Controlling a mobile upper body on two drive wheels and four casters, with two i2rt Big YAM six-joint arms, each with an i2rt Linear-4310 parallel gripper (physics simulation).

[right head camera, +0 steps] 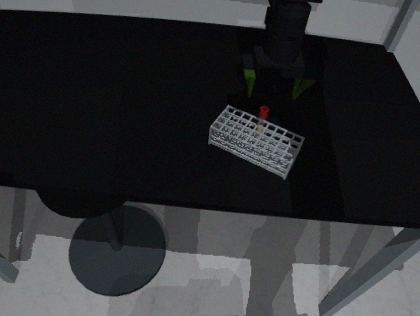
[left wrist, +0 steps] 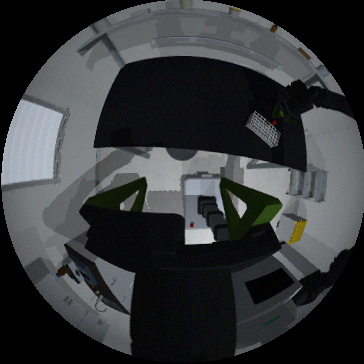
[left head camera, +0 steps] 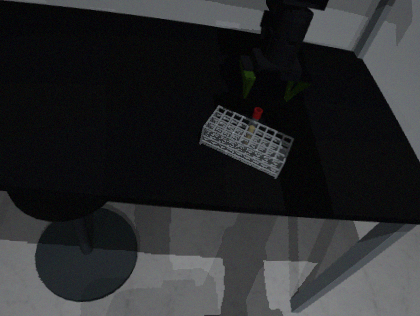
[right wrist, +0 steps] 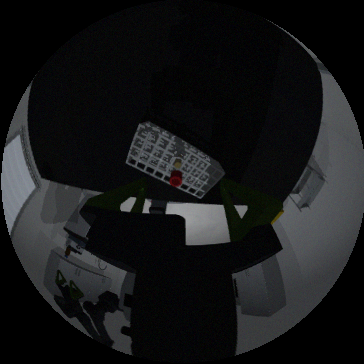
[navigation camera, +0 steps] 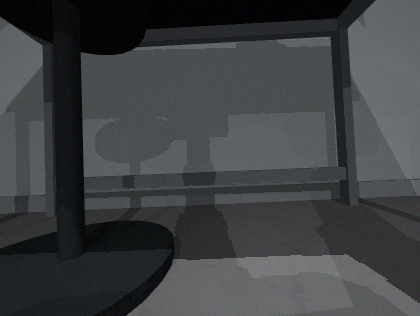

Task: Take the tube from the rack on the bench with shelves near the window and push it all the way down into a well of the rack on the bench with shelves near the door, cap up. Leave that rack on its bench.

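Seen in the pictures: left gripper, fingertip midpoint: (left wrist: 182,180) (right wrist: 63,274); right gripper, fingertip midpoint: (right head camera: 271,96) (left wrist: 278,118) (left head camera: 265,98) (right wrist: 183,181); left arm's base, link origin: (right wrist: 106,303).
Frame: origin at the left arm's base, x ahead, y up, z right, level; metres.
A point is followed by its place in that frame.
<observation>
A tube with a red cap (left head camera: 258,113) {x 0.612, y -0.379, z 0.429 m} (right head camera: 264,112) {x 0.612, y -0.379, z 0.429 m} (left wrist: 274,123) {x 0.613, y -0.379, z 0.430 m} (right wrist: 175,179) {x 0.625, y -0.377, z 0.431 m} stands cap up in the back row of a white wire-like rack (left head camera: 202,137) {x 0.623, y -0.473, z 0.321 m} (right head camera: 210,136) {x 0.623, y -0.469, z 0.321 m} (right wrist: 217,175) {x 0.587, y -0.447, z 0.521 m}, near the middle of that row. Its yellowish content shows through the grid. The rack stands on a black bench (left head camera: 100,100) {x 0.764, y -0.496, z 0.075 m} (right head camera: 100,100) {x 0.771, y -0.496, z 0.032 m} (left wrist: 175,100) {x 0.761, y -0.496, z -0.051 m}. My right gripper (left head camera: 266,99) {x 0.637, y -0.356, z 0.443 m} (right head camera: 272,97) {x 0.637, y -0.356, z 0.443 m} (right wrist: 183,181) {x 0.637, y -0.356, z 0.443 m} is open and empty, just behind the rack and apart from the tube; the cap lies in line with the gap between its fingers. My left gripper (left wrist: 182,180) {x 0.360, y -0.128, z -0.002 m} is open and empty, away from the rack. A second rack does not show.
A round stool (left head camera: 85,260) {x 0.709, y -1.380, z -0.060 m} (right head camera: 117,250) {x 0.735, y -1.370, z -0.052 m} (navigation camera: 100,280) {x 0.659, y -1.380, z 0.059 m} stands at the bench's front edge. The bench's frame leg (left head camera: 350,267) {x 0.434, y -0.870, z 0.867 m} (navigation camera: 345,120) {x 1.070, y -1.014, z 0.934 m} is at the right. In the left wrist view, a window (left wrist: 32,142) is at the left and a yellow-fronted box (left wrist: 297,231) {x -0.566, y -0.960, z 1.854 m} at the right.
</observation>
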